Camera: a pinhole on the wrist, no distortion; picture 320 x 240 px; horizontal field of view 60.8 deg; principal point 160.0 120.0 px. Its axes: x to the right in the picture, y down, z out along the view. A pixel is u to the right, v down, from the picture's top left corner.
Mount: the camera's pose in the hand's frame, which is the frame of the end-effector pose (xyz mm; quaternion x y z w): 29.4 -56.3 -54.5 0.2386 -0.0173 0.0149 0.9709
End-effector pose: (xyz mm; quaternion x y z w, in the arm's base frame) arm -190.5 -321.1 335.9 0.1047 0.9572 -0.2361 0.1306
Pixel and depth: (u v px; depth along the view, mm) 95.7 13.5 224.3
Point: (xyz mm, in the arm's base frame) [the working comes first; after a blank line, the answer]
In the camera's frame: -52.9 -87.6 224.3

-208.1 -580.5 358.5
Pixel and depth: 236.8 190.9 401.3
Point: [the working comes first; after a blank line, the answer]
In the camera's frame: 113.0 104.3 401.3

-278.9 -600.9 58.1
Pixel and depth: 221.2 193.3 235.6
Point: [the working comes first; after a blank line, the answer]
In the camera's frame: 52.9 63.3 235.6

-251.2 -493.8 201.3
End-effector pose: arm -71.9 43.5 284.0 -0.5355 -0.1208 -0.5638 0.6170
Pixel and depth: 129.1 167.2 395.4
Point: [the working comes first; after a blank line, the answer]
In the camera's frame: -44.8 68.4 395.4

-81.9 356.7 486.4
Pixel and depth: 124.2 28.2 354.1
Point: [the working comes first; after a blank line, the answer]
In the camera's frame: -46.5 -119.2 354.1

-257.3 285.5 519.3
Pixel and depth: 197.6 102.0 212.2
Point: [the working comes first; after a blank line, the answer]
In the camera's frame: 29.3 -14.0 212.2

-133.1 150.2 462.6
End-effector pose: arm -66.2 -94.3 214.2 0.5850 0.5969 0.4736 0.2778
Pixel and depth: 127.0 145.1 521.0
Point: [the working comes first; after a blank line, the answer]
In the camera's frame: -63.0 48.0 521.0

207.7 -4.9 -194.7
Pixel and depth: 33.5 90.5 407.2
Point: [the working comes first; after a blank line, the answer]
In the camera's frame: -188.9 -44.0 407.2

81.8 -151.1 -190.2
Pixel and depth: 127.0 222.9 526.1
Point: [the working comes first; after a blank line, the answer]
In the camera's frame: -63.7 198.5 526.1

331.5 -10.6 -108.9
